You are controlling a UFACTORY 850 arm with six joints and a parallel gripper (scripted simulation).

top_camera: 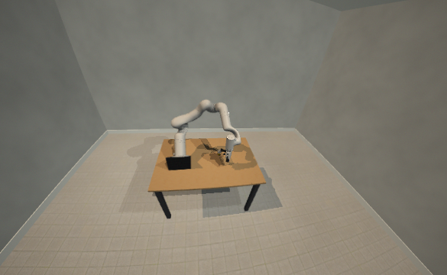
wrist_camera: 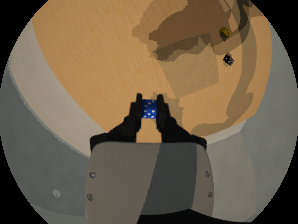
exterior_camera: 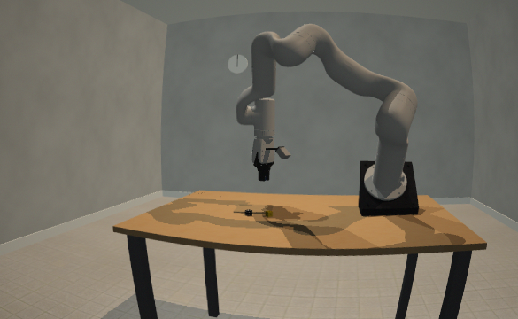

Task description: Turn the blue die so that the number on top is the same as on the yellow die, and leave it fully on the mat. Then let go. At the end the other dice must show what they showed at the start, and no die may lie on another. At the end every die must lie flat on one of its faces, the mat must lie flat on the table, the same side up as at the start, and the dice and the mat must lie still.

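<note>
Now: the tan mat 1 cm ahead of my hand, 11 cm to the left of it and 12 cm below it. Also, from my hand: yellow die 8 cm behind, 21 cm to the left, 11 cm below; black die 21 cm to the left, 11 cm below; blue die 1 cm ahead, 1 cm below.
</note>
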